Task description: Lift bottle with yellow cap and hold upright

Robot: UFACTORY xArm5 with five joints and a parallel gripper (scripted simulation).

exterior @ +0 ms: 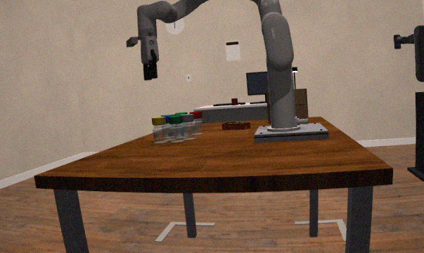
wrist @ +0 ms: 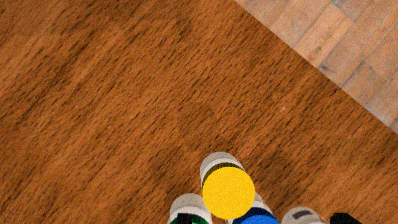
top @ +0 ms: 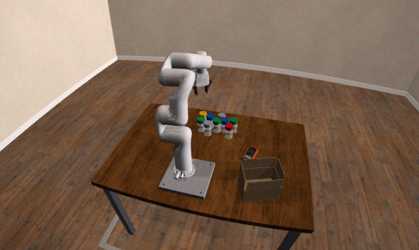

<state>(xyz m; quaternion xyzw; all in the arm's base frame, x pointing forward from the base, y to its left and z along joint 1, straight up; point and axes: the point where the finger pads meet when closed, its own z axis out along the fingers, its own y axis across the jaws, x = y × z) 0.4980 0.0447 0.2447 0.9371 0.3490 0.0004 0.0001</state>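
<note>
Right now my hand is 220 mm above the yellow-capped bottle, 20 mm to the left of it and 10 mm past it. The rest, counted from my hand: red-capped bottle 230 mm to the right, 220 mm below, 110 mm behind; small orange device 400 mm to the right, 260 mm below, 260 mm behind.
</note>
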